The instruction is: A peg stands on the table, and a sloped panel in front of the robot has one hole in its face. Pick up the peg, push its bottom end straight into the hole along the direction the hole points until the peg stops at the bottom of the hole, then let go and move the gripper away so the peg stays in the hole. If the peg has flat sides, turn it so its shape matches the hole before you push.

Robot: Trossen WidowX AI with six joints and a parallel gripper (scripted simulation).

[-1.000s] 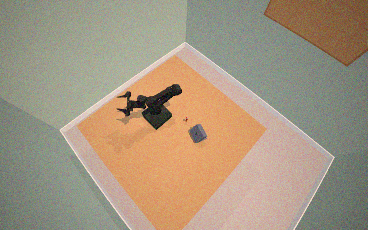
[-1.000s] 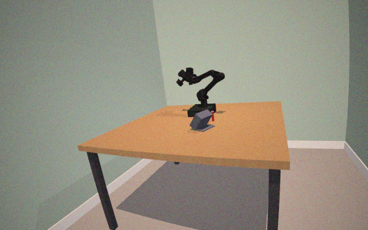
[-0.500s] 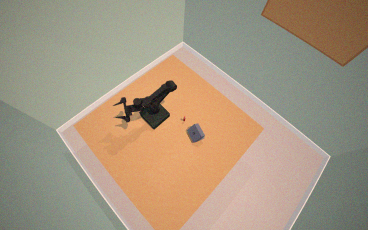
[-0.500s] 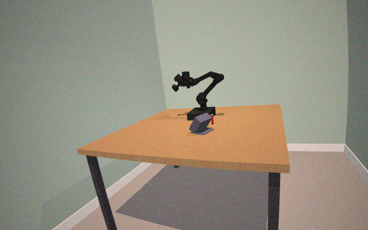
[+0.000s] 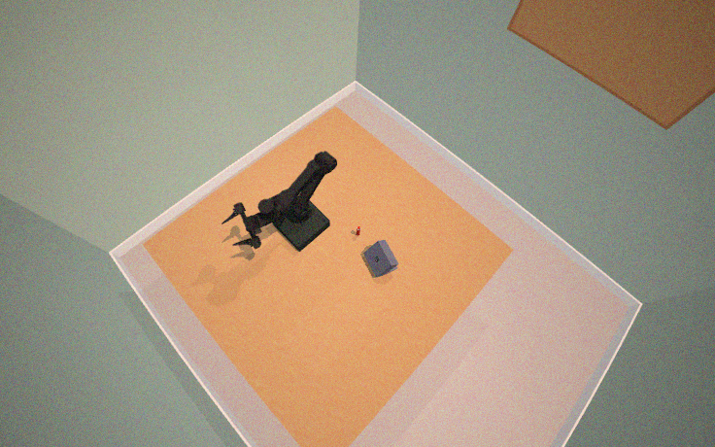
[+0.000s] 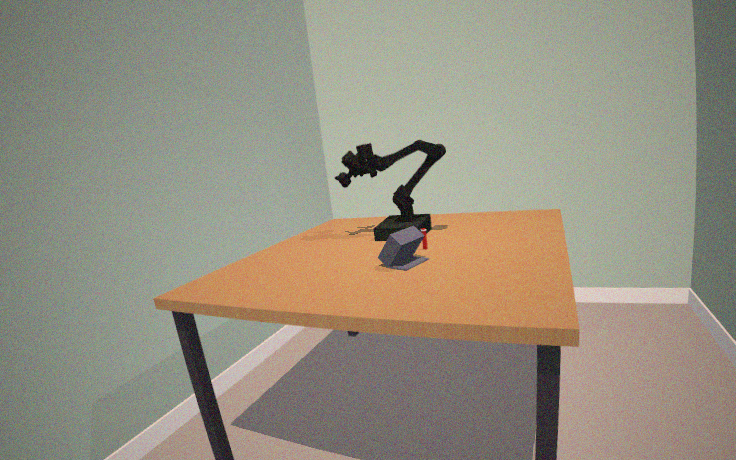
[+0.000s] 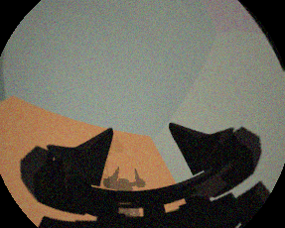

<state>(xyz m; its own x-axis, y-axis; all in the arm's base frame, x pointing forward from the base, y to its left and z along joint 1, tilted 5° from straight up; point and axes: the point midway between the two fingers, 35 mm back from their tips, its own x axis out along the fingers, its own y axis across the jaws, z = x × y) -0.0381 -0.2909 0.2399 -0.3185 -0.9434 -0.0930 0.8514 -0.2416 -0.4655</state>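
My gripper tip is 27 cm short of the red peg, 47 cm to the right of it and 25 cm above it. Round my gripper tip: grey-blue panel block (44 cm ahead, 43 cm to the left, 25 cm below).
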